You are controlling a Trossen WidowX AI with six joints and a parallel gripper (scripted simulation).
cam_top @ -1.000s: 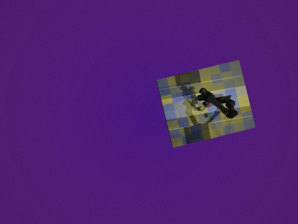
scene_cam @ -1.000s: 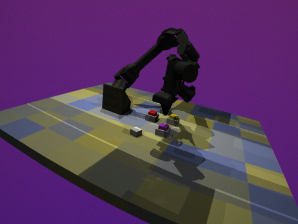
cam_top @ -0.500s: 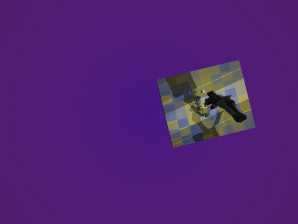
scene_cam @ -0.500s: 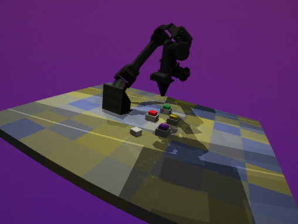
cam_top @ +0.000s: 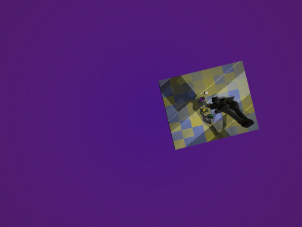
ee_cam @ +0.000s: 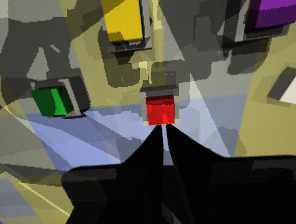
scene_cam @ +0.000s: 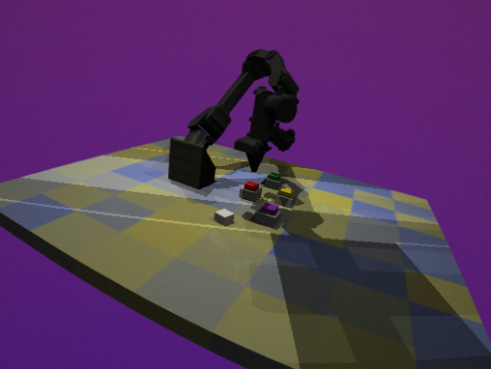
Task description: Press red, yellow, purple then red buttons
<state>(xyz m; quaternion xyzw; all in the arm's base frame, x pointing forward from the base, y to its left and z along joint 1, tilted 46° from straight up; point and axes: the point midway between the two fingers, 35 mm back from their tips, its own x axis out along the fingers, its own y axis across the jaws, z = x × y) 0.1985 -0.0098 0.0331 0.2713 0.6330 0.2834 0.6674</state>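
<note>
Now: the red button 40 mm below my gripper tip. Round my gripper tip: green button 20 mm ahead, 130 mm to the left, 40 mm below; then yellow button 90 mm ahead, 30 mm to the left, 40 mm below; then purple button 90 mm ahead, 100 mm to the right, 40 mm below.
</note>
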